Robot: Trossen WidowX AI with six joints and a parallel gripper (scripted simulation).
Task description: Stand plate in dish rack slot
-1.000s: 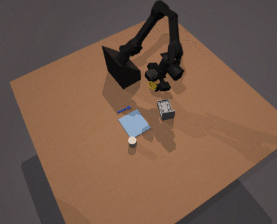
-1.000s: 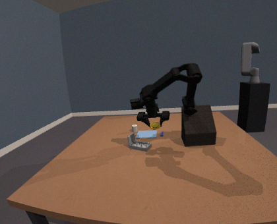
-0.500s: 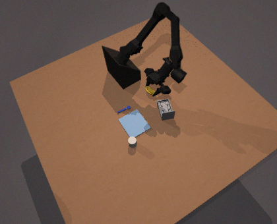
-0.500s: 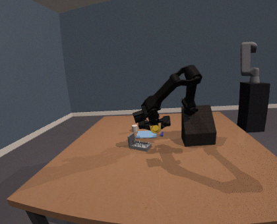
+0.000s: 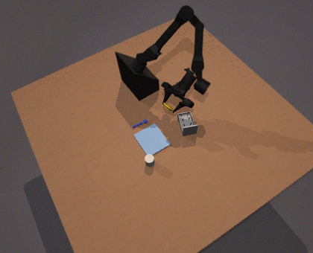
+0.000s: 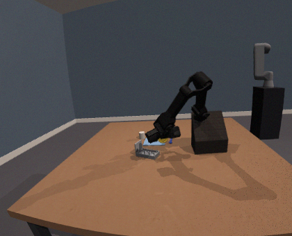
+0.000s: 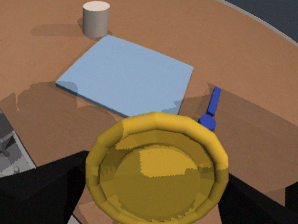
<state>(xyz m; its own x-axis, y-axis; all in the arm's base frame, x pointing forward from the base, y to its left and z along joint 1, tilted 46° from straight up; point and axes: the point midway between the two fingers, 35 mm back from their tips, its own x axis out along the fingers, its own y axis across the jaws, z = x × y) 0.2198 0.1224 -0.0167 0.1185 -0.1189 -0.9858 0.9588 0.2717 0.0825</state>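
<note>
My gripper tip is now 90 mm short of the grey dish rack, 60 mm to the right of it and 60 mm above it. The rest, counted from my gripper tip: light blue mat 140 mm to the right, 80 mm below, 70 mm ahead; then yellow plate 10 mm to the left; then small blue spoon 140 mm to the right, 80 mm below, 40 mm behind.
</note>
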